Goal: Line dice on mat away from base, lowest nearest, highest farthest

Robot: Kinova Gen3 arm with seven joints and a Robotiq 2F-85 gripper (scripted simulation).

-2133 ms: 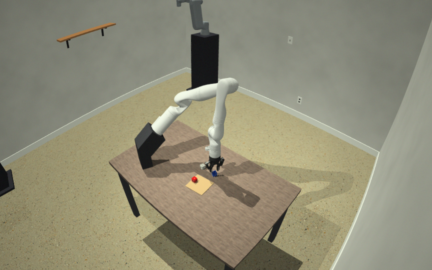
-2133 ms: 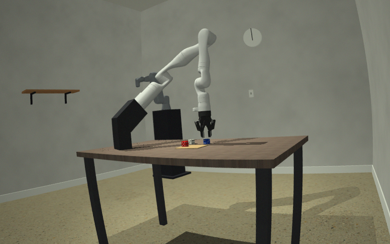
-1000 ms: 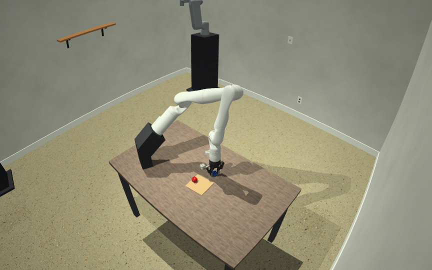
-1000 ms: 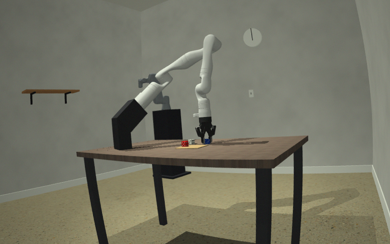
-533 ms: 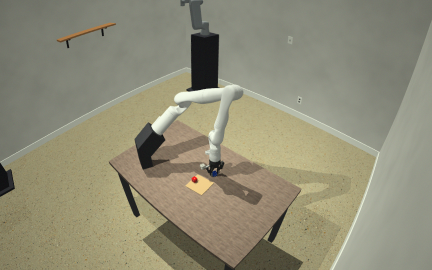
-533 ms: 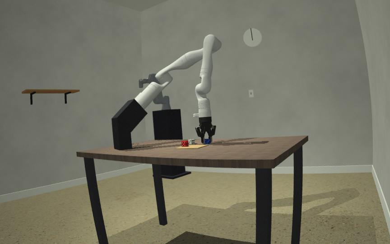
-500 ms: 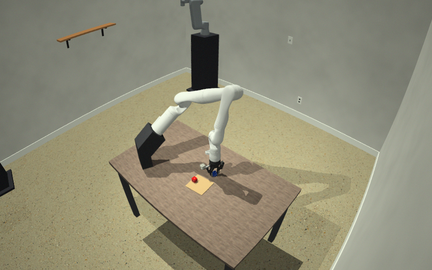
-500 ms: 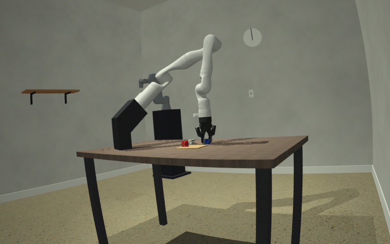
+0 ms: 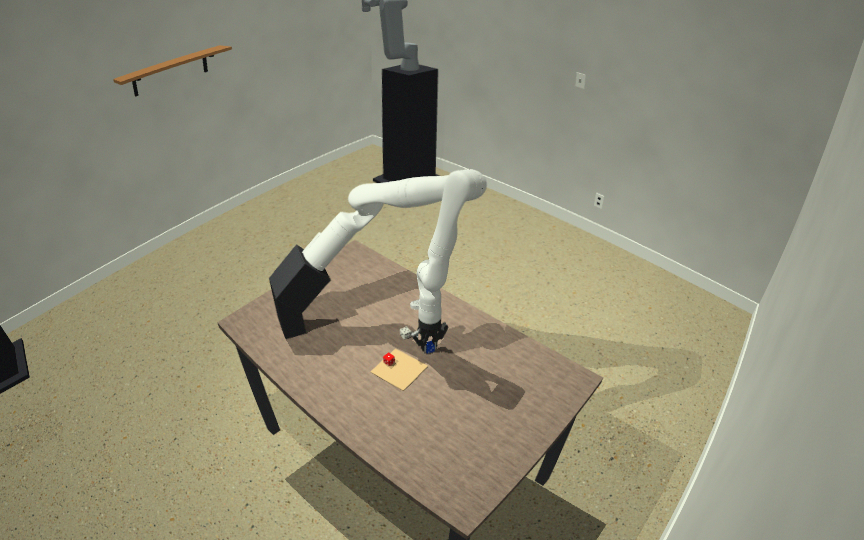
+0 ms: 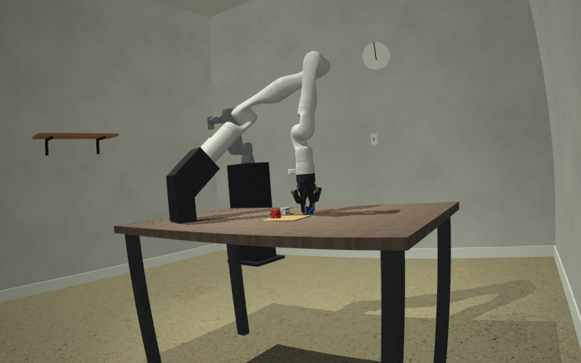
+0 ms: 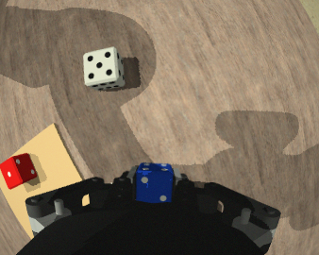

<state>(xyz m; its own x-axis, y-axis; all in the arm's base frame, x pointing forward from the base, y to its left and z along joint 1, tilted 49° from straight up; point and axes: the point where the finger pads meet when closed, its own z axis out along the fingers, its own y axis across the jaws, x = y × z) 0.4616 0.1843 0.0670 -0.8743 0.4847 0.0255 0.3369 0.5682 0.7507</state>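
My hand is 1 cm above the blue die. Round my hand: tan mat: 14 cm to the right, 2 cm below; then red die: 5 cm behind, 14 cm to the right; then white die: 11 cm behind, 1 cm to the right, 1 cm below.
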